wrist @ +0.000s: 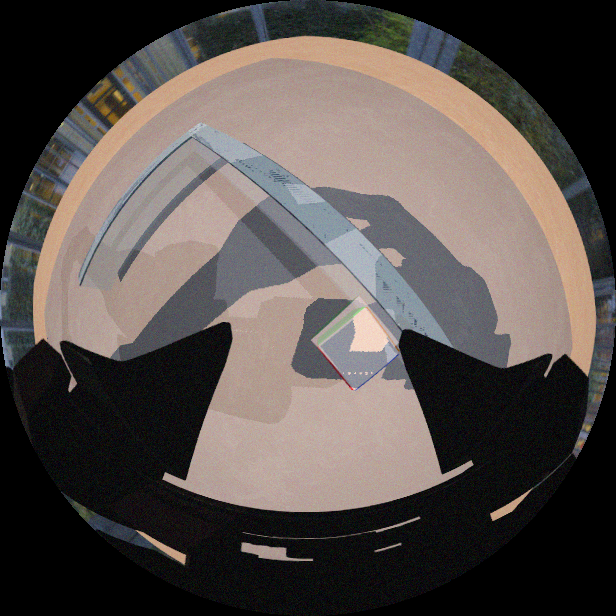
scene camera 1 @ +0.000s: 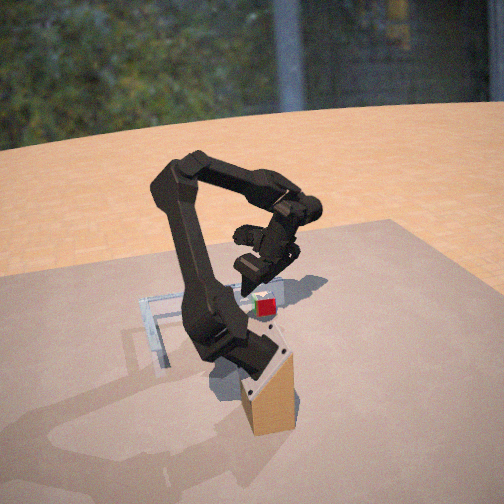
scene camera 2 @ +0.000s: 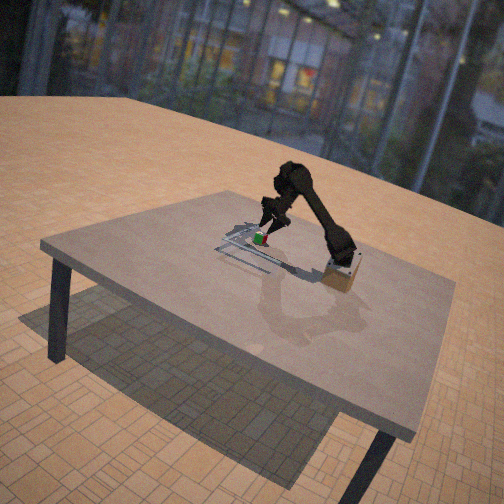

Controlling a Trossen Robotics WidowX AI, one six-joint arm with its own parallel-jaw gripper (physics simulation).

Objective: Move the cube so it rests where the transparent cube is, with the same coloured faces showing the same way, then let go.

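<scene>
A small cube with a red face and a green top edge sits on the table beside a grey metal frame. It also shows in scene camera 2. In the wrist view a cube outline, pale and see-through with thin coloured edges, lies on the table just below the frame's bar; I cannot tell if it is the solid cube or the transparent one. My gripper hangs open above the cube, empty; its fingers straddle the table with the outline near the right finger.
The arm's base stands on a tan block in front of the frame. The frame is a three-sided rail lying flat on the table. The table's edges are far from the arm on all sides.
</scene>
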